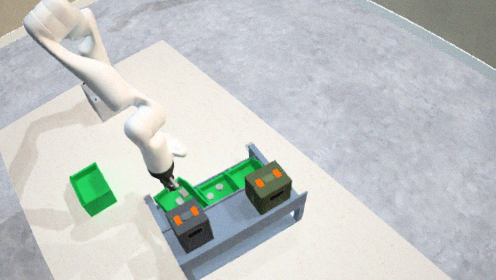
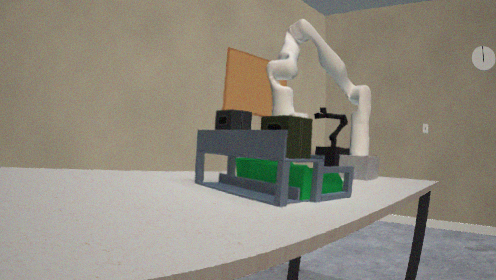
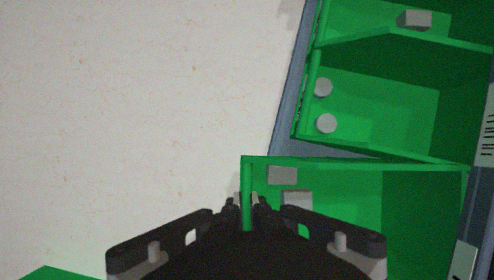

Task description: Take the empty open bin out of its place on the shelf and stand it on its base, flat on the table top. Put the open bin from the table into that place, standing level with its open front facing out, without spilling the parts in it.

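Places are measured from the arm's base along level axes (x back, y right, z up), in metres.
Pixels of known places: gripper, fingertip midpoint: (image 1: 169, 188) (image 3: 245, 201); arm's base, origin of the base link: (image 2: 358, 155).
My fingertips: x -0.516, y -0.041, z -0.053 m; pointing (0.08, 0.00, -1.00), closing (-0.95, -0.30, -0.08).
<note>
Ahead of a thing's pixels: the offset from my fingertips to its middle.
The open green bin with parts @[dz +0.005, dx -0.081, dy -0.012 m] (image 1: 165, 200) (image 3: 350, 200) is at the left end of the shelf (image 1: 230, 212) (image 2: 240, 145) (image 3: 286, 117). Two grey block parts show on its floor. It sits turned against its neighbour, with a wedge-shaped gap between them, and its front juts past the shelf's front rail. Whether it is level I cannot tell. My gripper (image 1: 173, 187) (image 3: 245, 201) is shut on its front rim, one finger inside and one outside. The other green bin @[dz -0.016, dx +0.158, dy +0.226 m] (image 1: 90, 184) (image 3: 47, 274) stands on its base on the table, left of the shelf; no parts show in it.
A green bin with two round parts @[dz -0.010, dx -0.116, dy -0.129 m] (image 1: 205, 192) (image 3: 395, 112) and another green bin @[dz -0.010, dx -0.112, dy -0.229 m] (image 1: 243, 173) (image 3: 345, 22) are beside it on the shelf. A dark grey box @[dz +0.109, dx -0.204, dy +0.007 m] (image 1: 189, 229) (image 2: 233, 120) and an olive box @[dz +0.097, dx -0.205, dy -0.224 m] (image 1: 268, 189) (image 2: 300, 137) stand on the shelf top.
</note>
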